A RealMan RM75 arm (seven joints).
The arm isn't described. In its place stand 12 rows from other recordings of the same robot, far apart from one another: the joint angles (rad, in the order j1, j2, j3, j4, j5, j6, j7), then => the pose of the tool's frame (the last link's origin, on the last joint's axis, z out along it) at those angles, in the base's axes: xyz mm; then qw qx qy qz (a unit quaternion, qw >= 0).
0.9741 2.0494 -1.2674 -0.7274 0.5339 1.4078 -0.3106 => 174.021 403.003 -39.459 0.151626 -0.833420 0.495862 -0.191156
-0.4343 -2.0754 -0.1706 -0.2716 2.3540 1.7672 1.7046 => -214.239 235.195 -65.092 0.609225 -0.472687 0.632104 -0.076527
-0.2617 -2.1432 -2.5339 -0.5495 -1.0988 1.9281 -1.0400 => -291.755 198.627 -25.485 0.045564 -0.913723 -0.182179 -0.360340
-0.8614 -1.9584 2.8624 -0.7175 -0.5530 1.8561 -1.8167 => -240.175 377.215 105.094 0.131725 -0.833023 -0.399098 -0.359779
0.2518 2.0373 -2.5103 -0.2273 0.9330 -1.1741 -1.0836 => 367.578 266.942 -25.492 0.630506 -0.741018 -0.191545 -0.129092
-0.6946 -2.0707 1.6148 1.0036 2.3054 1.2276 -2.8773 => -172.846 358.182 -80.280 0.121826 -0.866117 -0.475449 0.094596
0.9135 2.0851 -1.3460 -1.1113 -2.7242 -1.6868 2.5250 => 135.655 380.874 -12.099 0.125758 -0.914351 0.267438 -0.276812
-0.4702 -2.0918 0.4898 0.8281 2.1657 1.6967 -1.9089 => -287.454 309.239 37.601 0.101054 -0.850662 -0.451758 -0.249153
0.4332 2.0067 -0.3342 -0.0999 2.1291 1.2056 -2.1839 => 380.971 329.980 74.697 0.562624 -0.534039 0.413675 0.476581
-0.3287 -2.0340 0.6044 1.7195 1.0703 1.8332 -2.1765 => -103.956 238.112 223.413 0.151004 -0.860959 0.004483 -0.485723
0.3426 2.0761 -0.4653 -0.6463 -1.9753 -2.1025 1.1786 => 278.939 228.477 38.618 0.059678 -0.901109 0.142517 0.405129
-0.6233 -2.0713 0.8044 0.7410 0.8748 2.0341 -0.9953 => -127.493 317.392 127.260 0.209472 -0.674810 0.229382 -0.669430
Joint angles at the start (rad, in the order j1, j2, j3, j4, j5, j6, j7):
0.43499 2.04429 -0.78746 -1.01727 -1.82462 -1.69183 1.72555
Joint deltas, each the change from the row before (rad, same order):
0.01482 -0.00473 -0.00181 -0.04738 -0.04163 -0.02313 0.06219
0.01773 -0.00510 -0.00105 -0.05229 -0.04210 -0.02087 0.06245
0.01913 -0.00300 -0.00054 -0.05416 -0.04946 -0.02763 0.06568
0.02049 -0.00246 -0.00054 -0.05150 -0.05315 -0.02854 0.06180
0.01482 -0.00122 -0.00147 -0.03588 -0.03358 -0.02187 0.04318
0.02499 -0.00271 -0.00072 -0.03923 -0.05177 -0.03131 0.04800
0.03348 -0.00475 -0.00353 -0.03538 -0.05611 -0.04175 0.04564
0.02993 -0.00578 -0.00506 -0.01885 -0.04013 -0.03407 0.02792
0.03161 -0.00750 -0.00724 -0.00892 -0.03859 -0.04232 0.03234
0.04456 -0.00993 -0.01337 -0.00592 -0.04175 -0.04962 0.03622
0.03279 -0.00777 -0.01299 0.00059 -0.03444 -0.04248 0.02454
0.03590 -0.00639 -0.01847 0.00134 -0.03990 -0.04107 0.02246
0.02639 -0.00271 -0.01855 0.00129 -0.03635 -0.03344 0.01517
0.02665 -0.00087 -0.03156 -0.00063 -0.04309 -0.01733 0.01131
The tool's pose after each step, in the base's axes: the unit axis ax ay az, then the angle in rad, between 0 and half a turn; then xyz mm. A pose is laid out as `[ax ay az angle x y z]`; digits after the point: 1 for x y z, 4 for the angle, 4 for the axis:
[-0.9394 0.2338 0.2509 2.9083 224.2 329.6 72.1]
[-0.9445 0.2376 0.2269 2.9191 217.1 332.1 77.8]
[-0.9491 0.2438 0.1995 2.9316 209.9 333.7 82.7]
[-0.9529 0.2508 0.1702 2.9393 203.3 335.0 87.2]
[-0.9549 0.2555 0.1511 2.9442 198.1 335.6 90.2]
[-0.9577 0.2604 0.1227 2.9500 191.7 337.0 93.7]
[-0.9606 0.2628 0.0901 2.9625 183.8 338.3 96.8]
[-0.9629 0.2618 0.0651 2.9757 177.2 339.7 98.9]
[-0.9634 0.2653 0.0389 3.0007 171.2 340.1 100.1]
[-0.9640 0.2658 0.0074 3.0314 161.6 341.4 101.3]
[-0.9633 0.2676 -0.0200 3.0595 155.6 341.3 101.7]
[-0.9621 0.2678 -0.0514 3.0851 149.0 341.6 101.4]
[-0.9600 0.2684 -0.0796 3.1056 144.6 341.0 100.5]
[-0.9578 0.2646 -0.1118 3.1115 139.6 342.2 97.9]

